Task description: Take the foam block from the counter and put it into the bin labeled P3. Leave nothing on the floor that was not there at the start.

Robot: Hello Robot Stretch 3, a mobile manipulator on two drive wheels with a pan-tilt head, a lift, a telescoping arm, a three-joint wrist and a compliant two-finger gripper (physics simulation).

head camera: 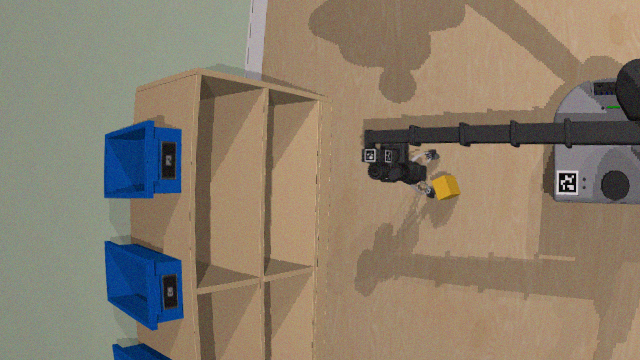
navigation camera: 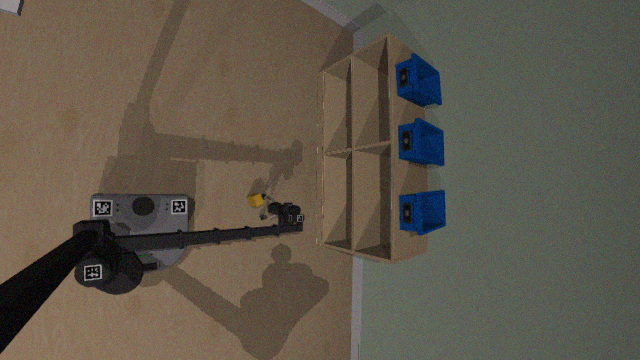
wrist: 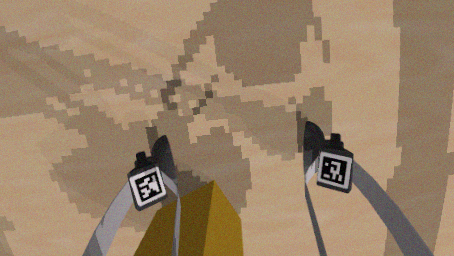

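Seen in the pictures: gripper, fingertip midpoint: (head camera: 435, 174) (navigation camera: 261, 206); robot's base, link origin: (head camera: 613, 184) (navigation camera: 143, 205).
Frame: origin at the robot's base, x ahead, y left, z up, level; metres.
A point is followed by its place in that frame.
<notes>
The yellow foam block (head camera: 445, 187) {x 0.019, y -0.510, z 0.090 m} (navigation camera: 255, 200) {x 0.018, y -0.506, z 0.091 m} (wrist: 222, 227) is tilted beside one fingertip of my gripper (head camera: 431, 173) {x -0.019, y -0.533, z 0.181 m} (navigation camera: 264, 207) {x -0.014, y -0.531, z 0.191 m} (wrist: 238, 150). In the wrist view it is cut off by the bottom edge, and the left finger's strip crosses in front of it. The gripper is open, its fingertips wide apart, with floor showing between them. I cannot tell whether the block touches a finger or how high it is above the floor. The P3 bin (head camera: 127, 162) {x -0.039, y -1.309, z 0.649 m} (navigation camera: 430, 212) {x -0.054, y -1.310, z 0.650 m} is blue and upright on the shelf unit, top in the head view; its label is blurred.
The wooden shelf unit (head camera: 265, 175) {x -0.008, y -1.236, z 0.081 m} (navigation camera: 352, 100) {x 0.613, y -0.997, z 0.336 m} stands against the green wall. Two other blue bins (head camera: 135, 285) {x 0.365, y -1.314, z 0.625 m} (navigation camera: 430, 142) {x 0.352, y -1.313, z 0.659 m} (navigation camera: 427, 82) {x 0.720, y -1.314, z 0.661 m} stand on its top. My arm (head camera: 487, 134) {x -0.102, y -0.302, z 0.355 m} (navigation camera: 200, 237) {x -0.101, y -0.177, z 0.357 m} reaches over the floor from the base (head camera: 590, 150) {x -0.082, y -0.067, z 0.160 m} (navigation camera: 160, 220) {x -0.055, y -0.062, z 0.160 m} towards the unit.
</notes>
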